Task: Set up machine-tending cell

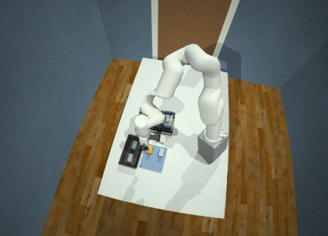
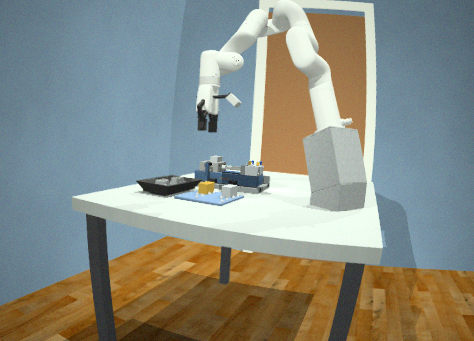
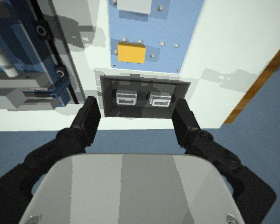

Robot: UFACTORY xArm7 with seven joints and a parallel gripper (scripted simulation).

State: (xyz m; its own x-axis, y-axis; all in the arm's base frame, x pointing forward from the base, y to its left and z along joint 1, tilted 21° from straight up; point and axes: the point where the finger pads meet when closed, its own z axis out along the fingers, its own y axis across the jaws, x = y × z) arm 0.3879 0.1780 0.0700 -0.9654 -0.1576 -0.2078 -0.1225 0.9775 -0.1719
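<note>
The brass blank lies 200 mm below my hand and 10 mm behind it. Round my hand: blue infeed plate (230 mm below, 50 mm behind, 40 mm to the left); then hosed end block (250 mm to the right, 150 mm below, 70 mm behind); then fixed jaw (230 mm to the right, 150 mm below, 120 mm ahead).
</note>
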